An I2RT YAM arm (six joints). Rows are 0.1 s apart.
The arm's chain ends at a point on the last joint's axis. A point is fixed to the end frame.
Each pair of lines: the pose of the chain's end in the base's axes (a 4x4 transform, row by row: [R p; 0 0 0 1], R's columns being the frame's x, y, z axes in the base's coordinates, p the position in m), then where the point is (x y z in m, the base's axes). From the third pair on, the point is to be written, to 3 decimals.
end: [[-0.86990, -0.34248, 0.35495, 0.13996], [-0.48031, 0.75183, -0.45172, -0.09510], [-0.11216, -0.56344, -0.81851, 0.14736], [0, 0, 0, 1]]
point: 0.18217 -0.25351 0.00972
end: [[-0.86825, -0.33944, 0.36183, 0.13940], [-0.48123, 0.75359, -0.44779, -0.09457], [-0.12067, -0.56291, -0.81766, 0.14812], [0, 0, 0, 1]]
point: 0.18291 -0.25234 0.01015
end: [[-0.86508, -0.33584, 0.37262, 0.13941], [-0.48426, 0.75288, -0.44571, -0.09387], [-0.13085, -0.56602, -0.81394, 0.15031], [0, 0, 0, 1]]
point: 0.185 -0.251 0.013
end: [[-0.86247, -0.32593, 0.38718, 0.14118], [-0.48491, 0.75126, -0.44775, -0.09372], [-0.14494, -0.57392, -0.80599, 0.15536], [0, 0, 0, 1]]
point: 0.189 -0.252 0.019
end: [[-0.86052, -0.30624, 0.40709, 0.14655], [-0.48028, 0.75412, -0.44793, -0.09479], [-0.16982, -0.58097, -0.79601, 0.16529], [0, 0, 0, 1]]
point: 0.198 -0.253 0.030
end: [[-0.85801, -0.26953, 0.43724, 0.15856], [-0.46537, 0.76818, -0.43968, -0.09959], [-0.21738, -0.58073, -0.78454, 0.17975], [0, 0, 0, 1]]
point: 0.214 -0.256 0.044
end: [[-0.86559, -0.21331, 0.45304, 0.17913], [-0.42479, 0.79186, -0.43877, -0.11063], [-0.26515, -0.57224, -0.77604, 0.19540], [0, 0, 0, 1]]
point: 0.234 -0.266 0.058
